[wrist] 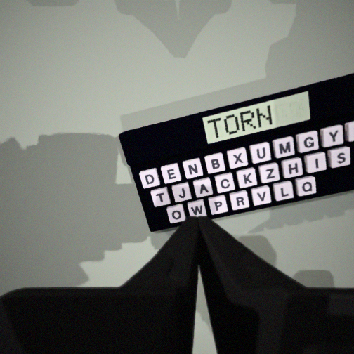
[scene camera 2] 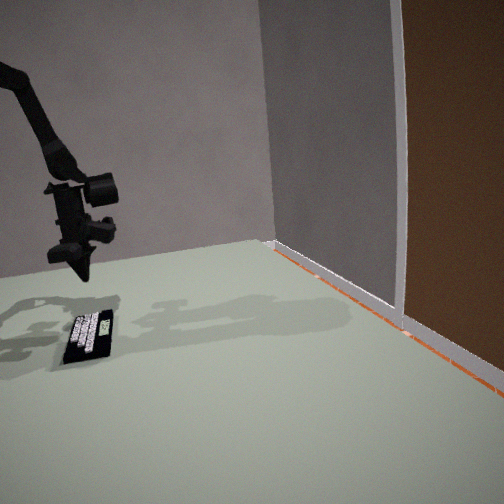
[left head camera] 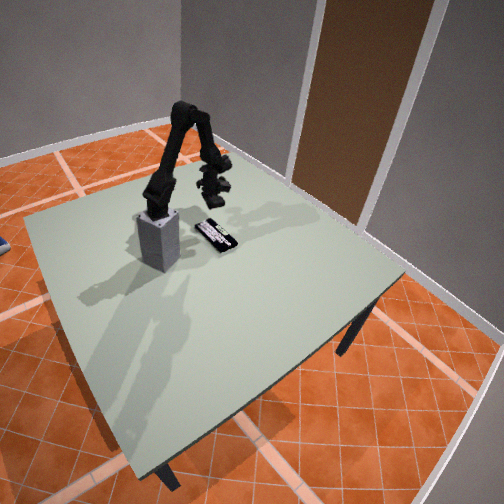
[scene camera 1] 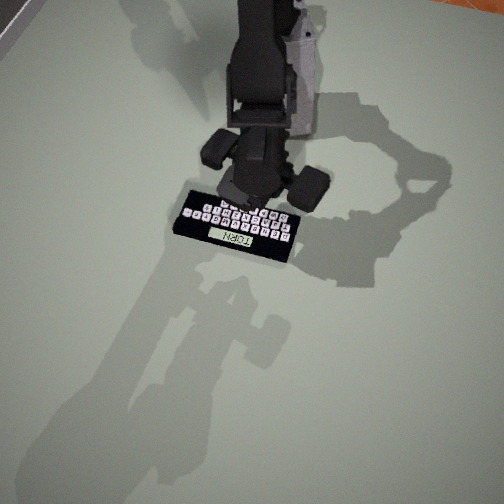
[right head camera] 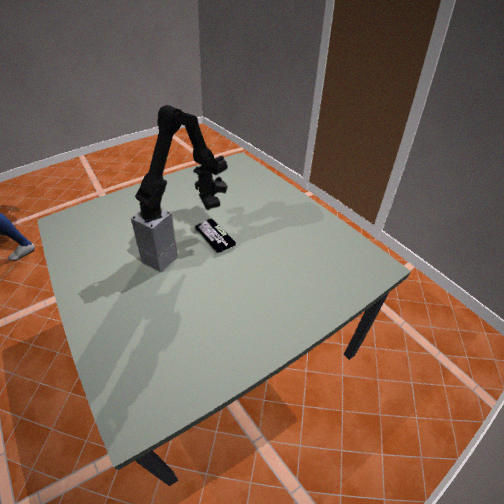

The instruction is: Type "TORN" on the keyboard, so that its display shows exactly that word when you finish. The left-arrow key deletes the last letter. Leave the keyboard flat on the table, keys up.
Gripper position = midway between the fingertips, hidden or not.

Note:
In view: the gripper (scene camera 1: 264, 202) and a black keyboard (scene camera 2: 94, 330).
The black keyboard is seen too in the wrist view (wrist: 281, 148). The gripper also shows in the wrist view (wrist: 196, 225) and in scene camera 2 (scene camera 2: 86, 281).

